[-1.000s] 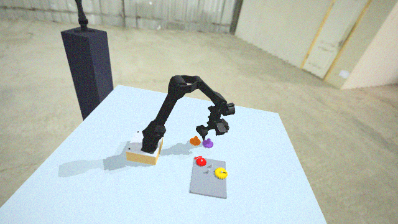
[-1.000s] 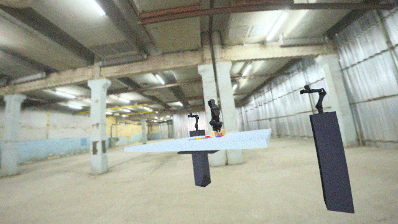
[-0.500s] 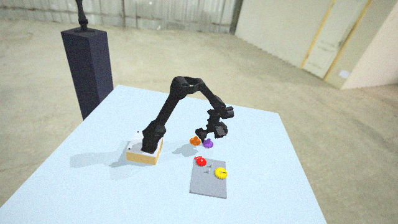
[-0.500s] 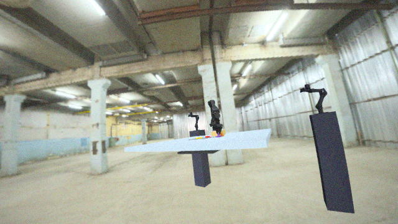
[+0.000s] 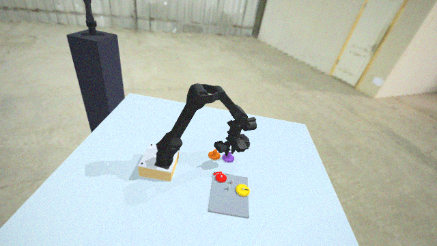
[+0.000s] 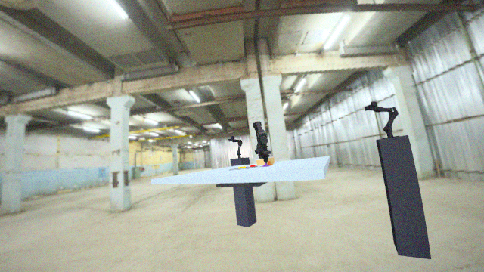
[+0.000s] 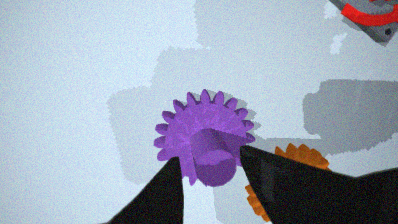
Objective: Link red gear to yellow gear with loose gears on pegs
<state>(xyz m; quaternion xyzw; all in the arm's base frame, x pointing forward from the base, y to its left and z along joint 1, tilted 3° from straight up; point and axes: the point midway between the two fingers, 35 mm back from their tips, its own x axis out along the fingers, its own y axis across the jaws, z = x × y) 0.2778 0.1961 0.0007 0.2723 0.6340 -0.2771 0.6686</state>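
Now: gripper tip 150 mm to the left of the red gear, 10 mm past it and 10 mm above it. Round my gripper tip: orange gear: 80 mm behind, 10 mm to the right, 10 mm below; purple gear: 10 mm below; yellow gear: 190 mm to the right, 100 mm ahead, 10 mm below.
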